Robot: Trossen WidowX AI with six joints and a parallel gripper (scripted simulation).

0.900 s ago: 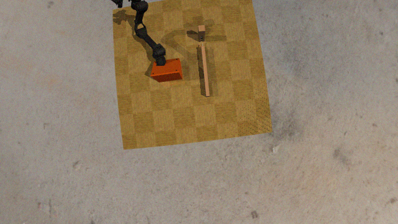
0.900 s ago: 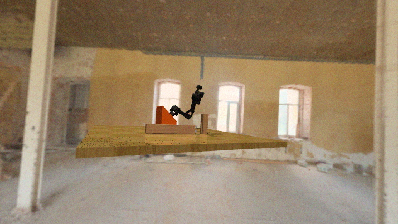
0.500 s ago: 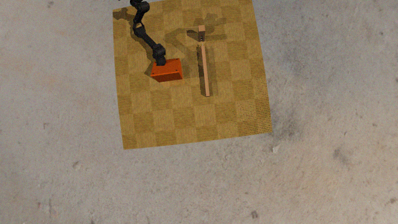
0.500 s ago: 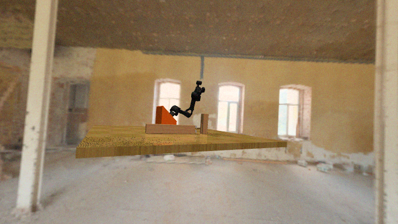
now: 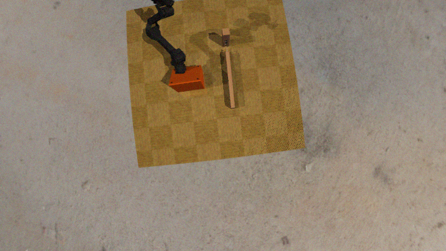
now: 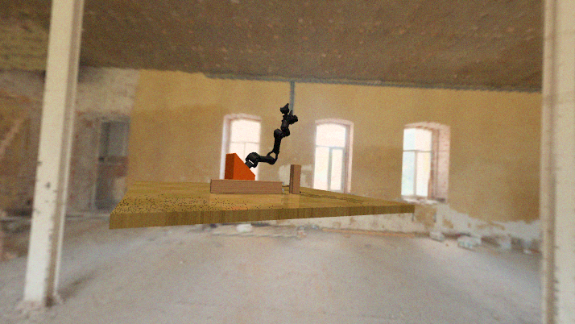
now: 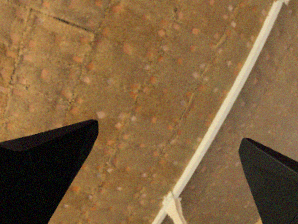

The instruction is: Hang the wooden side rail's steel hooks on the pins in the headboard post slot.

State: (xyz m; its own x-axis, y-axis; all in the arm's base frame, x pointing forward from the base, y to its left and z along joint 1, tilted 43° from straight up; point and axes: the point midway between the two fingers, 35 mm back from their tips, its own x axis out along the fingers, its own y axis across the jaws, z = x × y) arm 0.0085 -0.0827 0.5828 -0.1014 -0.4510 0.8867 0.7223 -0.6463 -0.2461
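Now: the headboard post 37 cm ahead of my gripper tip, 8 cm to the right of it and 56 cm below it.
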